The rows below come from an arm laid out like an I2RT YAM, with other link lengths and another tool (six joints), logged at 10 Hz.
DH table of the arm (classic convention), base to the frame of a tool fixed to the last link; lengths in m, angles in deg. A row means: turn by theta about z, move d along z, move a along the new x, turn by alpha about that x. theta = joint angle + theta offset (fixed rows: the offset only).
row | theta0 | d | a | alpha
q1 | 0 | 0.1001 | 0.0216 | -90
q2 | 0 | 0 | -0.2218 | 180
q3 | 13.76 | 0 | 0.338 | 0
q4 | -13.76 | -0.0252 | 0.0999 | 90
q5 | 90 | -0.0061 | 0 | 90
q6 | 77.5 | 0.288 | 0.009 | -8
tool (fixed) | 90 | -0.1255 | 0 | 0
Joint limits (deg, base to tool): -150..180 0..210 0..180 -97..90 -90..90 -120..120
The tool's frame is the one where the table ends.
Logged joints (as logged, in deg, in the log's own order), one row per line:
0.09, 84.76, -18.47, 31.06, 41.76, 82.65
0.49, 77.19, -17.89, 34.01, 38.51, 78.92
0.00, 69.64, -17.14, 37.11, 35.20, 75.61
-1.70, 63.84, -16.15, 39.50, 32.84, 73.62
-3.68, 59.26, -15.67, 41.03, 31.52, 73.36
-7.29, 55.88, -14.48, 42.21, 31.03, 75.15
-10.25, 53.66, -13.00, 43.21, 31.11, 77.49
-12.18, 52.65, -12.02, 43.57, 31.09, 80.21
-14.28, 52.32, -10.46, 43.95, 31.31, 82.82
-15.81, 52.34, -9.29, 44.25, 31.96, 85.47
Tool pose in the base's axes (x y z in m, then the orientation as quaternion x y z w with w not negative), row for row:
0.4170, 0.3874, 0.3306, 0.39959, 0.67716, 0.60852, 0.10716
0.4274, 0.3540, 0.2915, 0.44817, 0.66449, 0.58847, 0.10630
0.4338, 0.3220, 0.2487, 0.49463, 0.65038, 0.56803, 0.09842
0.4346, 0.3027, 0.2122, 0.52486, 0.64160, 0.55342, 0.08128
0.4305, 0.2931, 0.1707, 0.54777, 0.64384, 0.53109, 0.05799
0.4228, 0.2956, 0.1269, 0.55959, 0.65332, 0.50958, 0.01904
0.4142, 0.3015, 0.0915, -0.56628, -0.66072, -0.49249, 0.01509
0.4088, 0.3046, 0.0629, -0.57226, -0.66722, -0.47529, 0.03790
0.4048, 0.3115, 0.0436, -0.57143, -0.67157, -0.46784, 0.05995
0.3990, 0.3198, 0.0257, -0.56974, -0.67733, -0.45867, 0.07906
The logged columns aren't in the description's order. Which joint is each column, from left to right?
Columns, left to right: q5, q3, q4, q6, q1, q2.
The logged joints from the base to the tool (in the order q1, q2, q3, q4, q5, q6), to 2 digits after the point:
41.76, 82.65, 84.76, -18.47, 0.09, 31.06
38.51, 78.92, 77.19, -17.89, 0.49, 34.01
35.20, 75.61, 69.64, -17.14, 0.00, 37.11
32.84, 73.62, 63.84, -16.15, -1.70, 39.50
31.52, 73.36, 59.26, -15.67, -3.68, 41.03
31.03, 75.15, 55.88, -14.48, -7.29, 42.21
31.11, 77.49, 53.66, -13.00, -10.25, 43.21
31.09, 80.21, 52.65, -12.02, -12.18, 43.57
31.31, 82.82, 52.32, -10.46, -14.28, 43.95
31.96, 85.47, 52.34, -9.29, -15.81, 44.25

